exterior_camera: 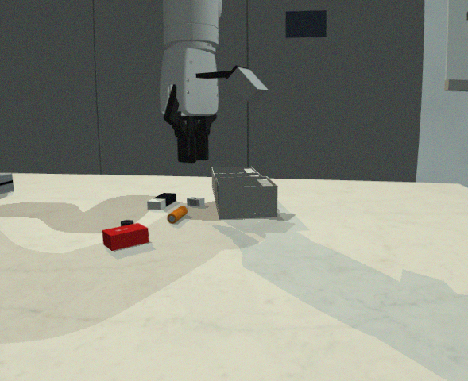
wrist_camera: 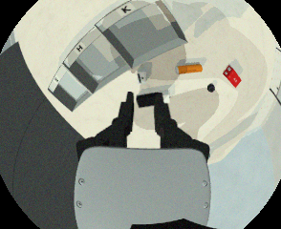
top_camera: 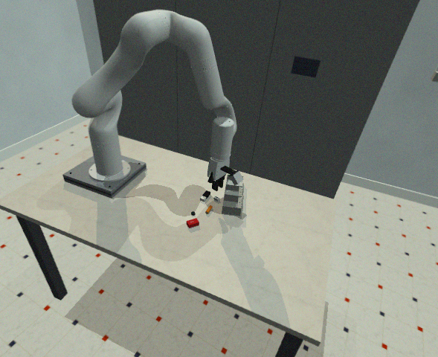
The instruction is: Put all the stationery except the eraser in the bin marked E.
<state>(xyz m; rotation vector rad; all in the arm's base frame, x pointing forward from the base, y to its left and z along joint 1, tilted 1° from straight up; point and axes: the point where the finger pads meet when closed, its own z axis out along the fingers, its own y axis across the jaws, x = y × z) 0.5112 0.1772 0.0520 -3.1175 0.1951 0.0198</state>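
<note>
My hand is 1 cm to the right of the grey block and 9 cm above it. Also, from my hand: black-and-white block: 5 cm behind, 2 cm to the right, 9 cm below; then bin block: 5 cm ahead, 7 cm to the left, 7 cm below; then orange cylinder: 1 cm ahead, 8 cm to the right, 9 cm below.
</note>
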